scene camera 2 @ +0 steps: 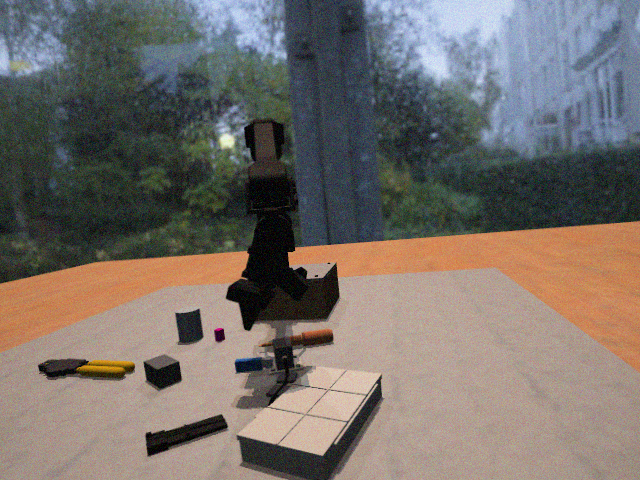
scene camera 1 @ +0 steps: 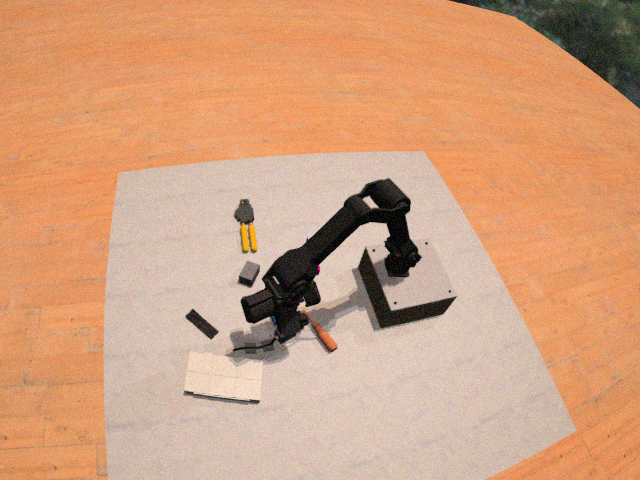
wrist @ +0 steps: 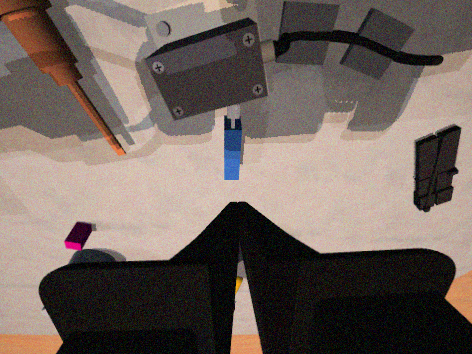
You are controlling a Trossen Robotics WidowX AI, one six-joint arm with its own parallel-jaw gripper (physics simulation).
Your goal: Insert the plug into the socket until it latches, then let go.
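Frame: origin at the arm's base, x ahead, y left, z up, level; metres.
Where they show: gripper, between the fingertips: (scene camera 2: 247,329) (wrist: 237,209); arm's base, origin of its link: (scene camera 1: 396,267).
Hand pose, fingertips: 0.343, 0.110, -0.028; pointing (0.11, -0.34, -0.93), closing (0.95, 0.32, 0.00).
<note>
Each offset is from my fingertips to the centre of the thing, as dx, dy, dz. "pt": to the spot under its first point.
The blue plug @[-0.002, +0.004, -0.065] (scene camera 1: 273,319) (scene camera 2: 249,364) (wrist: 231,155) lies low over the mat, with its clear tip pointing at the socket. The socket is a dark box @[-0.025, +0.052, -0.053] (scene camera 2: 283,353) (wrist: 210,75) with screws at its corners and a black cable at one side. In the wrist view the clear tip meets the box's near edge; how deep it sits is hidden. My gripper (scene camera 2: 248,327) (wrist: 237,209) is shut with nothing between its fingertips. In the wrist view the tips appear just behind the plug's rear end, with a gap. In scene camera 2 they are above the plug.
An orange screwdriver @[-0.118, +0.032, -0.062] (scene camera 1: 325,338) (scene camera 2: 316,337) (wrist: 42,42) lies beside the socket. A tiled block @[+0.133, +0.181, -0.058] (scene camera 1: 224,377) (scene camera 2: 320,408), black bar @[+0.199, +0.022, -0.068] (scene camera 1: 201,323) (scene camera 2: 186,434) (wrist: 436,167), grey cube @[+0.068, -0.143, -0.058] (scene camera 1: 249,272) (scene camera 2: 162,372), yellow-handled pliers @[pt +0.088, -0.377, -0.060] (scene camera 1: 245,214), grey cylinder @[-0.128, -0.245, -0.041] (scene camera 2: 189,325) and magenta piece @[-0.131, -0.164, -0.063] (scene camera 2: 219,334) (wrist: 79,236) are around.
</note>
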